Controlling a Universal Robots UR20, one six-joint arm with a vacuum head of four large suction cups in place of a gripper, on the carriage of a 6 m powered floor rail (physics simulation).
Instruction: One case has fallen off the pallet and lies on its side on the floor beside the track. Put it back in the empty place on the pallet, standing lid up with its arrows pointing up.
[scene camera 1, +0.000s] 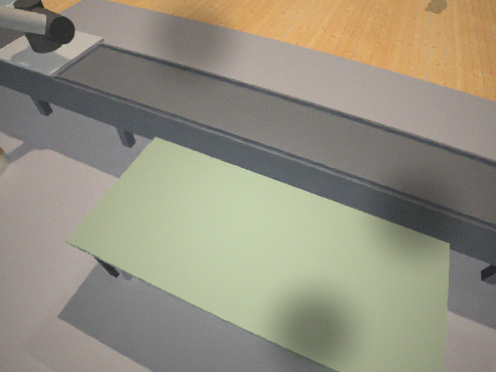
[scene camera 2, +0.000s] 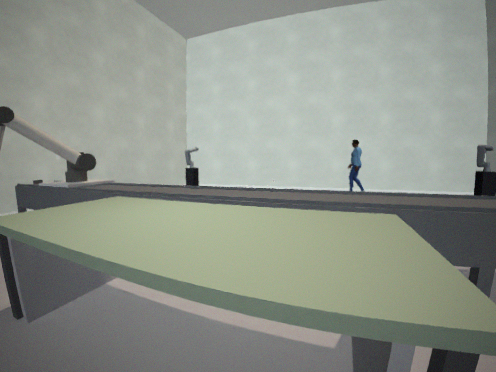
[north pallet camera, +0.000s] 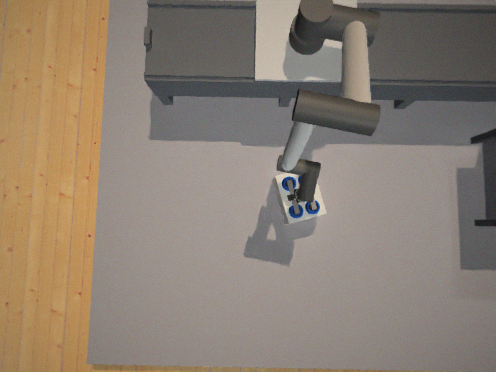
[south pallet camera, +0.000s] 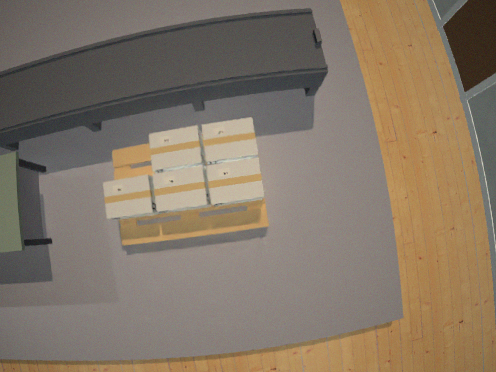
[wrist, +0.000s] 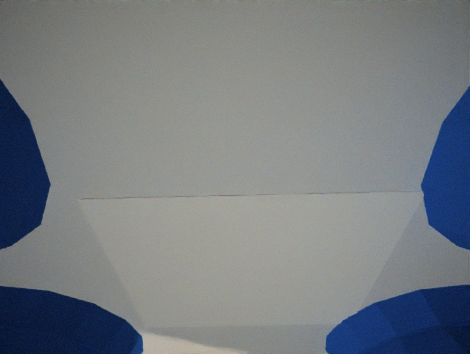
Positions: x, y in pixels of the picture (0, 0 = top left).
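Labels:
There's a wooden pallet that I can see in the south pallet camera view (191, 225). In scene camera 1 the pallet is out of frame, and in scene camera 2 it's out of frame too. The north pallet camera view is the same, with the pallet out of frame, and in the wrist view the pallet is out of frame as well.

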